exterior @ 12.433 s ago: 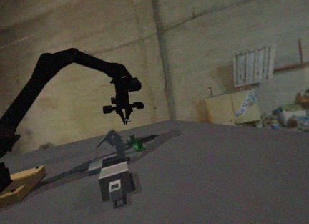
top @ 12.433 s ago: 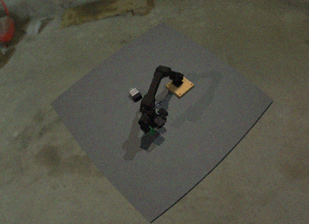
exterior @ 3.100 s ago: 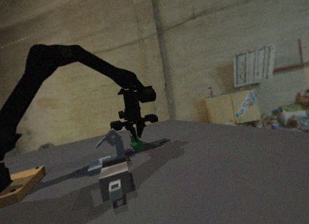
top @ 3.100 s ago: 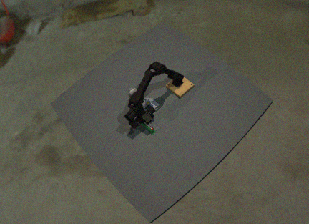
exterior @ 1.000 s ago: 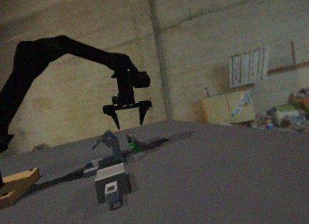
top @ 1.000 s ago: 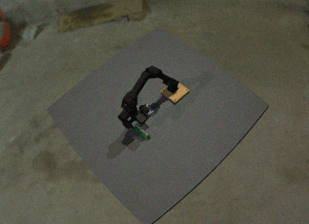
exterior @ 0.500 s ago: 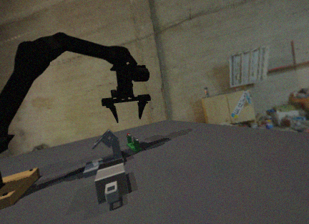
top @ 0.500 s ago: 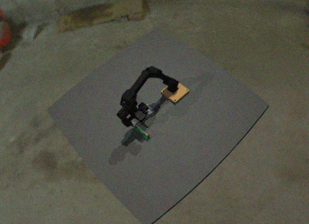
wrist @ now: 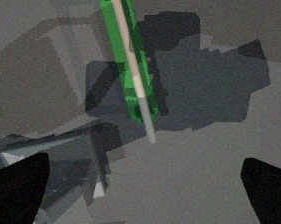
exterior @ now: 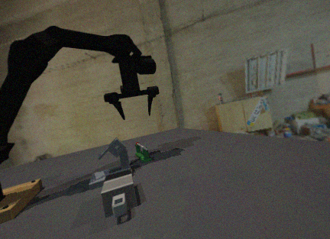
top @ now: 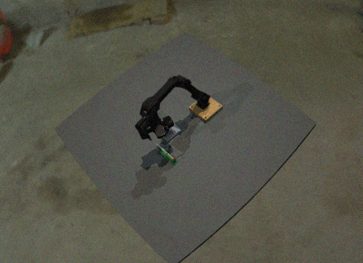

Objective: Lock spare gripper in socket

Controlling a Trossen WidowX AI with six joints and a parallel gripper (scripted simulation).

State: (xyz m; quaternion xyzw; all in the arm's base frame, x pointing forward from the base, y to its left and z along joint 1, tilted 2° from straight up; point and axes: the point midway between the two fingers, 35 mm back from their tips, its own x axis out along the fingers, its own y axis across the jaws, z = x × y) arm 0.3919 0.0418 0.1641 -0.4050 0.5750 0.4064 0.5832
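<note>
Right now the spare gripper is 120 mm behind my gripper tip, 210 mm to the right of it and 140 mm below it. Also, from my gripper tip: mount 100 mm behind, 60 mm to the right, 110 mm below.
</note>
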